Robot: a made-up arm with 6 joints.
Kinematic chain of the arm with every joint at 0, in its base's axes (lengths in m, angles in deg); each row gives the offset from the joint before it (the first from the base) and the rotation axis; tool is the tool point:
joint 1: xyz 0 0 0.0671 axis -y
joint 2: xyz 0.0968 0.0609 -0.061 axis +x
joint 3: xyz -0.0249 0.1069 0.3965 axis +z
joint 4: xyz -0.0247 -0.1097 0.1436 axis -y
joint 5: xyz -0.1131 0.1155 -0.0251 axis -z
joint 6: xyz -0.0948 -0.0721 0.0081 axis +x
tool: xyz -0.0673 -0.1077 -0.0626
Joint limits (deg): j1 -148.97..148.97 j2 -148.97..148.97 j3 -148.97..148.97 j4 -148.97..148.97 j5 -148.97..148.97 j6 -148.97..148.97
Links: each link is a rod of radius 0.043 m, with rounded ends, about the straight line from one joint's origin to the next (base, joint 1, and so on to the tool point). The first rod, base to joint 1, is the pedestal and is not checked.
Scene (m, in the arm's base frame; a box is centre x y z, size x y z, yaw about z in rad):
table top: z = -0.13
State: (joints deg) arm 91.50 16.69 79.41 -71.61 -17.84 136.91
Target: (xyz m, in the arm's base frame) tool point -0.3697 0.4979 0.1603
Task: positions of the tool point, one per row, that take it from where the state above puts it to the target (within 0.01 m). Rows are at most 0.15 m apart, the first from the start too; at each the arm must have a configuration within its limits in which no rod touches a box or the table.
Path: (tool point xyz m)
1: -0.7034 -0.0679 0.1111
2: -0.6882 0.0738 0.1330
3: -0.6433 0.2072 0.1513
4: -0.5719 0.3258 0.1634
5: -0.4787 0.4241 0.1667
6: -0.3697 0.4979 0.1603

